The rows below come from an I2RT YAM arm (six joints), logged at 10 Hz.
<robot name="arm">
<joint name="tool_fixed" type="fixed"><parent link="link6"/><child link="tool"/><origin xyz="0 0 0" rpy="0 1.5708 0"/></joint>
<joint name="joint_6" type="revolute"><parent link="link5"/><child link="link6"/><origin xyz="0.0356 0 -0.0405" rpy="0 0 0"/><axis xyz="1 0 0"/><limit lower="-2.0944" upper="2.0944"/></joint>
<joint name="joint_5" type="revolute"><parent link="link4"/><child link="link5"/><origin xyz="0.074 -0.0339 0.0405" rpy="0 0 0"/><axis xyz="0 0 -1"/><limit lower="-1.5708" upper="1.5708"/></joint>
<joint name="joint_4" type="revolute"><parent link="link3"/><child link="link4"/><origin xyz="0.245 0.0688 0.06" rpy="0 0 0"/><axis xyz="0 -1 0"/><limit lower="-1.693" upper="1.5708"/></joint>
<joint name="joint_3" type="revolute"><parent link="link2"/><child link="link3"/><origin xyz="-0.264 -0.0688 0" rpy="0 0 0"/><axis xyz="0 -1 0"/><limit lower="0" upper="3.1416"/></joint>
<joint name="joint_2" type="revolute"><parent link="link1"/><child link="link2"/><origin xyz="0.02 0.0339 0.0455" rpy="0 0 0"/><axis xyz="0 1 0"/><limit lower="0" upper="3.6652"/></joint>
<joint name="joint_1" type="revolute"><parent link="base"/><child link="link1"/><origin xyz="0 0 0.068" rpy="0 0 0"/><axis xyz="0 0 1"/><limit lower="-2.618" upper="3.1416"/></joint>
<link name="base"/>
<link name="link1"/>
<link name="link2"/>
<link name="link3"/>
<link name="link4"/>
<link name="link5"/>
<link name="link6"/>
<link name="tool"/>
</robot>
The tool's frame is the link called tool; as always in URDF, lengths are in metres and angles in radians.
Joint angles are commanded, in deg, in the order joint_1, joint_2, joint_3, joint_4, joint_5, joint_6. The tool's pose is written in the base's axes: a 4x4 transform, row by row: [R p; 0 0 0 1], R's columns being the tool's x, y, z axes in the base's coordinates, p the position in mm. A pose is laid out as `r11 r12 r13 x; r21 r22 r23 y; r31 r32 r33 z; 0 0 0 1`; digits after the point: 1 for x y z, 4 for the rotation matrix.
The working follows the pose.
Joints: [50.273 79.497 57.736 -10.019 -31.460 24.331]
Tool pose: -0.6938 -0.7175 0.0620 184.1; -0.2850 0.3527 0.8913 250.6; -0.6613 0.6007 -0.4492 283.0; 0 0 0 1
Where each joint sits with the arm in this pose, in the base's axes (m; each line is computed from the numbers above, not from the rounded line before):
joint_1: 0.0000 0.0000 0.0680
joint_2: -0.0133 0.0370 0.1135
joint_3: 0.0089 -0.0439 0.3731
joint_4: 0.1156 0.1921 0.3380
joint_5: 0.1955 0.2353 0.3334
joint_6: 0.1841 0.2506 0.2830
the tool: 0.1841 0.2506 0.2830

